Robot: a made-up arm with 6 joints. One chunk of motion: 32 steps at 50 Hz.
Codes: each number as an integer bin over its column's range. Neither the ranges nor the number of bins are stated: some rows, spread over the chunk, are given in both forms.
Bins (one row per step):
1: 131 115 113 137 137 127
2: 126 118 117 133 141 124
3: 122 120 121 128 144 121
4: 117 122 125 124 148 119
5: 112 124 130 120 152 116
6: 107 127 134 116 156 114
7: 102 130 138 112 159 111
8: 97 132 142 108 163 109
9: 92 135 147 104 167 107
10: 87 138 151 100 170 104
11: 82 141 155 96 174 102
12: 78 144 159 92 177 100
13: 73 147 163 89 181 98
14: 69 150 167 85 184 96
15: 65 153 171 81 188 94
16: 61 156 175 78 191 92
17: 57 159 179 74 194 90
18: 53 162 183 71 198 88
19: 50 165 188 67 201 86
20: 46 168 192 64 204 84
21: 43 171 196 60 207 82
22: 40 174 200 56 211 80
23: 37 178 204 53 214 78
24: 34 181 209 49 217 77
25: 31 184 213 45 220 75
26: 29 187 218 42 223 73
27: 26 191 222 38 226 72
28: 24 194 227 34 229 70
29: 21 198 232 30 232 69
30: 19 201 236 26 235 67
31: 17 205 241 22 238 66
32: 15 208 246 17 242 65
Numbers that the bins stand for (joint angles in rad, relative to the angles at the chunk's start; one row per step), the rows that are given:
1: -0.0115 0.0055 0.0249 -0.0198 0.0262 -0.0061
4: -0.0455 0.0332 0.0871 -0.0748 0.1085 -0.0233
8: -0.0942 0.0728 0.1751 -0.1426 0.2209 -0.0449
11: -0.1306 0.1085 0.2424 -0.1934 0.3033 -0.0600
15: -0.1720 0.1560 0.3252 -0.2569 0.4082 -0.0773
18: -0.2011 0.1916 0.3873 -0.2993 0.4831 -0.0902
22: -0.2327 0.2392 0.4753 -0.3628 0.5804 -0.1075
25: -0.2546 0.2788 0.5426 -0.4094 0.6478 -0.1182
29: -0.2789 0.3342 0.6409 -0.4729 0.7377 -0.1312
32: -0.2935 0.3738 0.7134 -0.5280 0.8126 -0.1398
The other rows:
2: -0.0236 0.0174 0.0456 -0.0367 0.0561 -0.0125
3: -0.0334 0.0253 0.0664 -0.0579 0.0786 -0.0190
5: -0.0577 0.0411 0.1129 -0.0918 0.1385 -0.0298
6: -0.0698 0.0530 0.1336 -0.1087 0.1685 -0.0341
7: -0.0820 0.0649 0.1544 -0.1256 0.1909 -0.0406
9: -0.1063 0.0847 0.2009 -0.1595 0.2509 -0.0492
10: -0.1185 0.0966 0.2216 -0.1765 0.2733 -0.0557
12: -0.1404 0.1204 0.2631 -0.2104 0.3258 -0.0643
13: -0.1525 0.1322 0.2838 -0.2231 0.3557 -0.0686
14: -0.1622 0.1441 0.3045 -0.2400 0.3782 -0.0729
16: -0.1817 0.1679 0.3459 -0.2696 0.4306 -0.0816
17: -0.1914 0.1798 0.3666 -0.2866 0.4531 -0.0859
19: -0.2084 0.2035 0.4132 -0.3162 0.5055 -0.0945
20: -0.2182 0.2154 0.4339 -0.3289 0.5280 -0.0988
21: -0.2255 0.2273 0.4546 -0.3459 0.5505 -0.1031
23: -0.2400 0.2550 0.4960 -0.3755 0.6029 -0.1118
24: -0.2473 0.2669 0.5219 -0.3925 0.6254 -0.1139
26: -0.2595 0.2907 0.5685 -0.4221 0.6703 -0.1225
27: -0.2668 0.3065 0.5892 -0.4391 0.6928 -0.1247
28: -0.2716 0.3184 0.6151 -0.4560 0.7153 -0.1290
30: -0.2838 0.3461 0.6616 -0.4899 0.7602 -0.1355
31: -0.2887 0.3620 0.6875 -0.5068 0.7827 -0.1376

